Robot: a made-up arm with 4 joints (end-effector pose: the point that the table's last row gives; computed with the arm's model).
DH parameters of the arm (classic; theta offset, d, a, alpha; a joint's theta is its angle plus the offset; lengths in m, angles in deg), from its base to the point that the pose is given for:
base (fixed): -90 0.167 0 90
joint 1: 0 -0.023 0.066 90
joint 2: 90 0.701 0.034 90
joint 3: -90 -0.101 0.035 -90
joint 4: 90 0.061 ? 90
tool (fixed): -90 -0.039 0 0
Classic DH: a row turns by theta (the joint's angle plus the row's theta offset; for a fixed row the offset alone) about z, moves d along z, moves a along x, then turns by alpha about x.
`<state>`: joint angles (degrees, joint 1 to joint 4).
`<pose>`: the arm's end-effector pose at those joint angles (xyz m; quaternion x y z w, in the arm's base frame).
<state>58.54 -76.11 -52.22 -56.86</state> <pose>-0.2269 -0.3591 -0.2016 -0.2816 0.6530 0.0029 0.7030</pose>
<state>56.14 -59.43 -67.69 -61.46</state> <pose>-0.1143 -0.3209 -0.3305 -0.2423 0.6027 -0.2005 0.7334</pose>
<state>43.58 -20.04 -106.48 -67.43</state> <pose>0.1773 -0.3155 -0.5303 -0.0146 0.5326 -0.5912 0.6054</pose>
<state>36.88 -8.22 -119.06 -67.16</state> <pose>0.2269 -0.3002 -0.5884 0.0725 0.5577 -0.6553 0.5044</pose>
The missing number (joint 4, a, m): 0.284
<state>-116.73 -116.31 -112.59 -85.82</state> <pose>-0.2453 0.6325 0.6136 0.4253 0.2974 0.5713 0.6358</pose>
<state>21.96 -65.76 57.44 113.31</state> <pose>0.1114 -0.3095 -0.6416 -0.5818 -0.6226 0.0440 0.5215</pose>
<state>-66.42 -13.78 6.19 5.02</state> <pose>-0.1565 0.7874 0.1307 0.5117 -0.1135 0.0660 0.8491</pose>
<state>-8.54 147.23 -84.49 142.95</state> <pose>0.0636 0.2326 -0.4557 0.0574 0.7350 0.0089 0.6755</pose>
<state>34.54 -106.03 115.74 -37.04</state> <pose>-0.2689 -0.7366 -0.3359 0.6833 -0.1648 0.6426 0.3051</pose>
